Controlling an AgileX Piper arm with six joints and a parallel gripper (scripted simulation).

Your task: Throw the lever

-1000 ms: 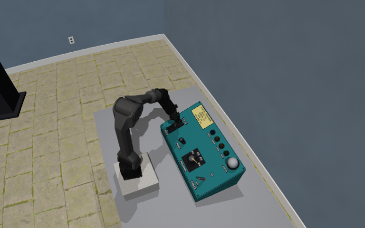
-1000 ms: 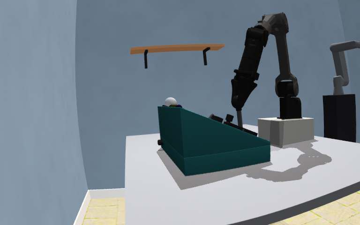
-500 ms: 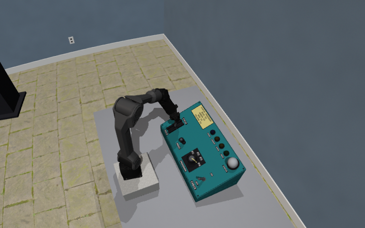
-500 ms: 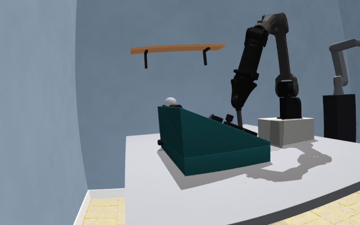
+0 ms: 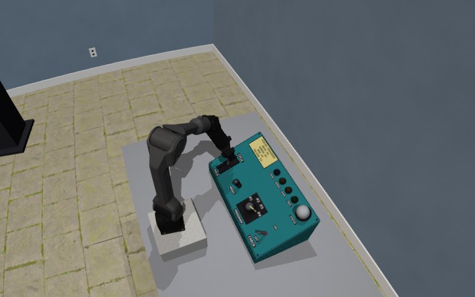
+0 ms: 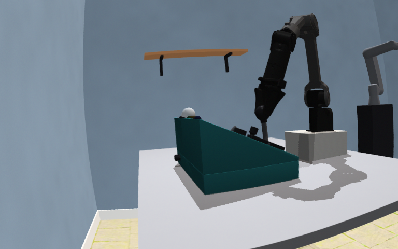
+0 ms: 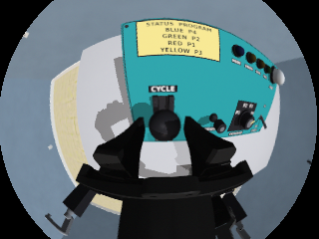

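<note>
Right now the mode knob is 120 mm to the right of my hand, 60 mm below it and 10 mm ahead of it. From my hand the other things lie so: rotary selector 250 mm to the right, 70 mm below, 30 mm ahead; toggle switch 360 mm to the right, 70 mm below, 40 mm ahead; teal sloped console 170 mm to the right, 80 mm below, 60 mm ahead.
</note>
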